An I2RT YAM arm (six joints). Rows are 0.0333 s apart.
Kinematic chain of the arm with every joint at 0, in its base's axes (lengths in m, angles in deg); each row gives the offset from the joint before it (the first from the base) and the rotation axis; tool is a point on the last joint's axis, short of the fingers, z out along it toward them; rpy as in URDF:
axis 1: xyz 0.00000 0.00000 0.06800 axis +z
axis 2: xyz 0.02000 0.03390 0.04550 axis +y
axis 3: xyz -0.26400 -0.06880 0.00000 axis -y
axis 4: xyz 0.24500 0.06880 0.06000 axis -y
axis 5: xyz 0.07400 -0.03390 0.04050 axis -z
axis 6: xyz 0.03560 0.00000 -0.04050 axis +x
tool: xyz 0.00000 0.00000 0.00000 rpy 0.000 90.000 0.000
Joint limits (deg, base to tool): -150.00..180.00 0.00..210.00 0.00..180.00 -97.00..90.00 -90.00..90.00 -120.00..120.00
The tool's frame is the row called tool.
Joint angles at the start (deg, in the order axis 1, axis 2, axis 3, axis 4, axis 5, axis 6): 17.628 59.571 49.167 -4.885 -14.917 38.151
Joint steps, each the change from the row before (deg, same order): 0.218 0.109 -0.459 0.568 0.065 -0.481; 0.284 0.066 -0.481 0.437 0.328 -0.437; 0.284 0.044 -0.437 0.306 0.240 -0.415; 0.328 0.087 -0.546 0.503 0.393 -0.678; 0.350 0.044 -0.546 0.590 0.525 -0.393; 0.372 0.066 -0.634 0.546 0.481 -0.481; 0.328 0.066 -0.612 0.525 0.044 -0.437; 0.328 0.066 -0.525 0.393 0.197 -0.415
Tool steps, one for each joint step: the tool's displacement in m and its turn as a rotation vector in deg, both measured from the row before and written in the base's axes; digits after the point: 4 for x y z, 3 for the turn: 0.0002 0.0010 -0.0022 -0.406 -0.260 0.278; 0.0000 0.0011 -0.0025 -0.470 -0.153 0.080; -0.0002 0.0011 -0.0023 -0.451 -0.073 0.160; 0.0000 0.0012 -0.0028 -0.690 -0.269 0.127; -0.0002 0.0012 -0.0025 -0.452 -0.253 -0.052; -0.0002 0.0013 -0.0032 -0.564 -0.150 0.037; -0.0004 0.0013 -0.0031 -0.416 -0.089 0.403; -0.0004 0.0012 -0.0028 -0.453 -0.051 0.251
